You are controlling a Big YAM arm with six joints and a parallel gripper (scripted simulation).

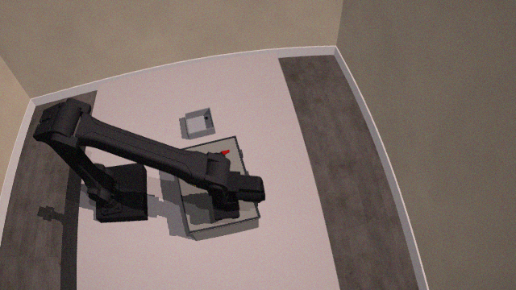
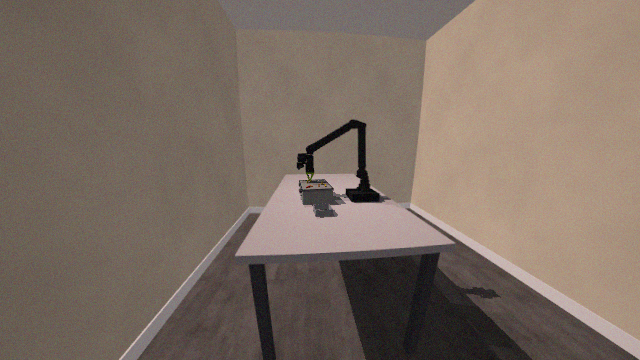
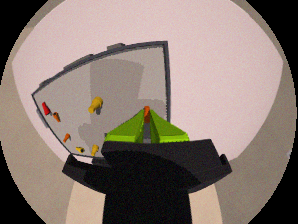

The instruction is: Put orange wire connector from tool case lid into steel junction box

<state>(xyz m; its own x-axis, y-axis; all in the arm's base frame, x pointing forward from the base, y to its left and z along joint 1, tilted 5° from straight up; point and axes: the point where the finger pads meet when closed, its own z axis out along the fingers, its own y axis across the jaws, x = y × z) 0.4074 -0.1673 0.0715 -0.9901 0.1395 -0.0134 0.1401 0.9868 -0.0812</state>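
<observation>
Now: hand 21 cm to the right of the red connector, 4 cm short of it and 1 cm above it. Also, from my hand: tool case: 12 cm to the left, 4 cm below, 2 cm behind.
</observation>
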